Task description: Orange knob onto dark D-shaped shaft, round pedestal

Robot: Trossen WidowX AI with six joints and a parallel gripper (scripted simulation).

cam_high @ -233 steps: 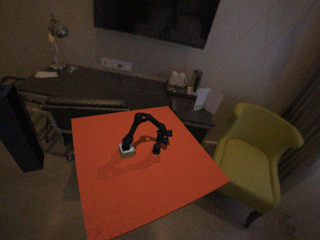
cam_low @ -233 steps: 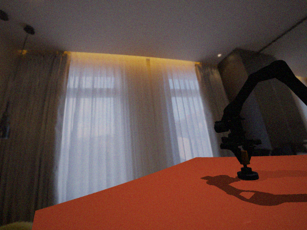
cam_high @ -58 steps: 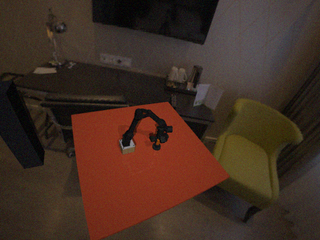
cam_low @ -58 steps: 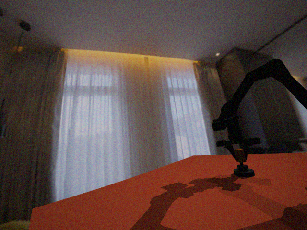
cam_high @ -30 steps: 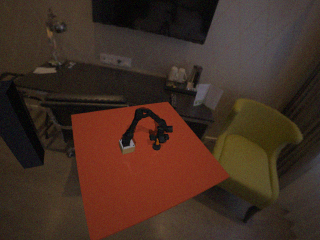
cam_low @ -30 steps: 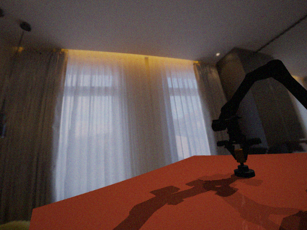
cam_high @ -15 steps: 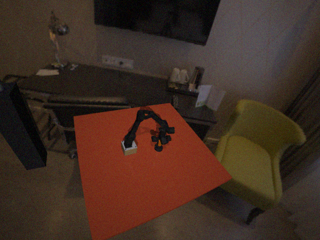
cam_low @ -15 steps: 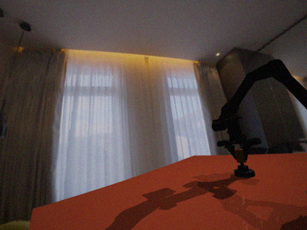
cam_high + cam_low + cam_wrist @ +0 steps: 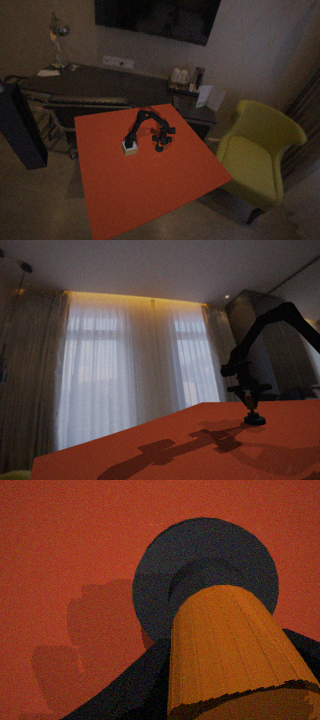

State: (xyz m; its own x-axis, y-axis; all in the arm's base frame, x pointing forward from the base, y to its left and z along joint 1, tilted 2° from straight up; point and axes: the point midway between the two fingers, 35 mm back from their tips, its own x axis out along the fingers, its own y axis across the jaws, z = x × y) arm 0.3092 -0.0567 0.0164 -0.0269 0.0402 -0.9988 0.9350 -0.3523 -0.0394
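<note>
Right now the orange knob is 20 mm above my gripper tip. The rest, counted from my gripper tip: round dark pedestal (40 mm below).
</note>
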